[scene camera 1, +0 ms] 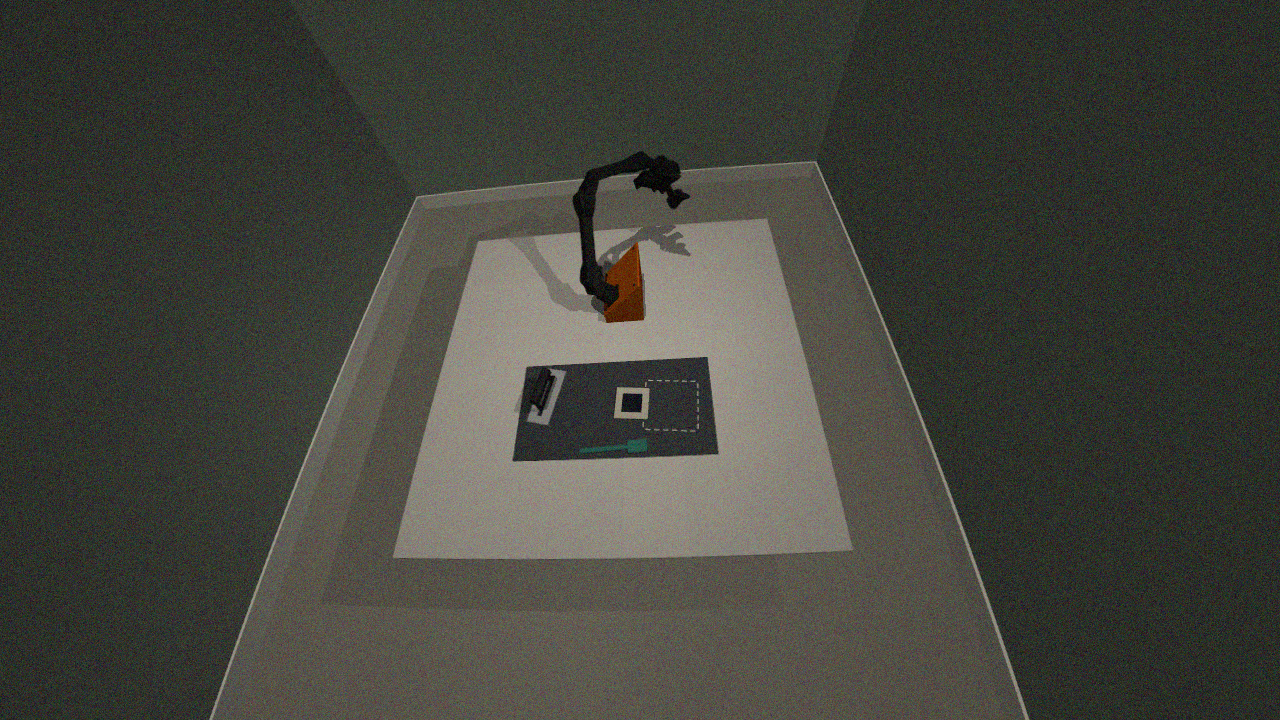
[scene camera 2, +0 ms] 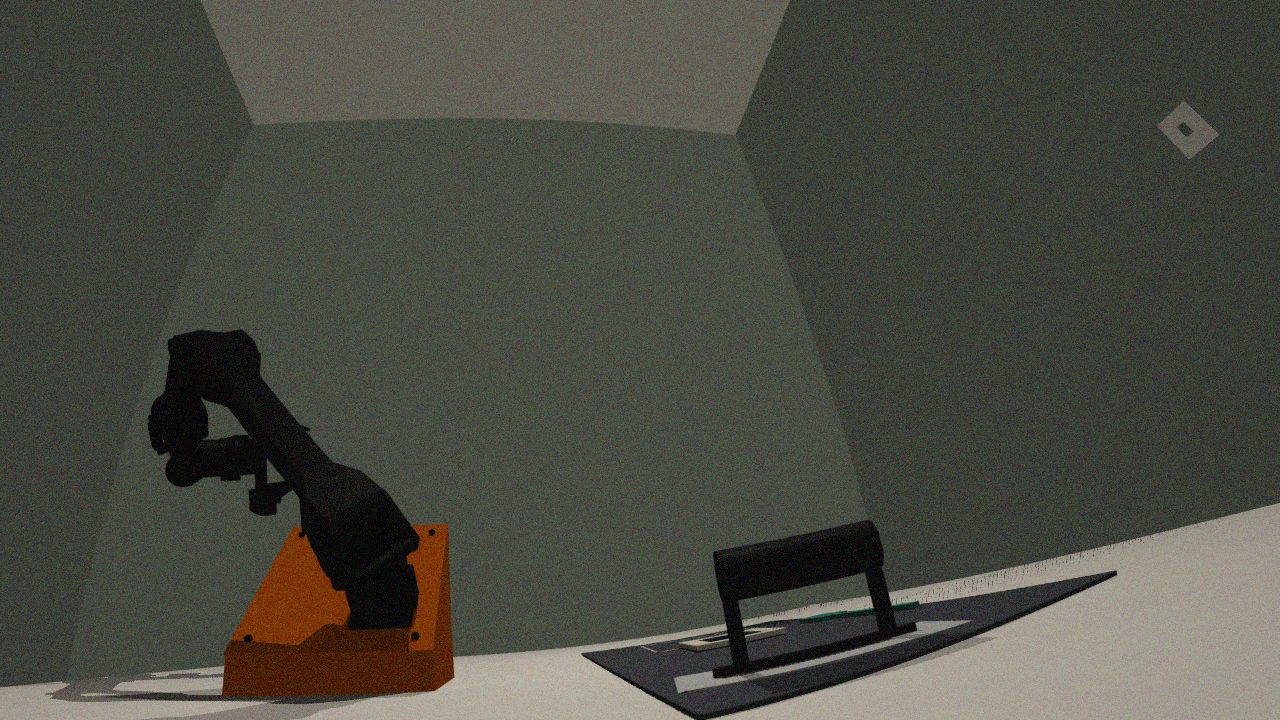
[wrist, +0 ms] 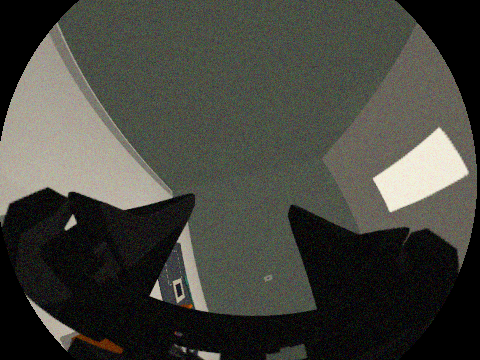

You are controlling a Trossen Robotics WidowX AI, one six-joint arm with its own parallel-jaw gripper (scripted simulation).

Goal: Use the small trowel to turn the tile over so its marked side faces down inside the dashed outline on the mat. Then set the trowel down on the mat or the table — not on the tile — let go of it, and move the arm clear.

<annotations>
The gripper shows in scene camera 1, in scene camera 2 and in the wrist view (242,205). One and the same spot on the gripper: (scene camera 2: 279,489) is (scene camera 1: 671,202).
</annotations>
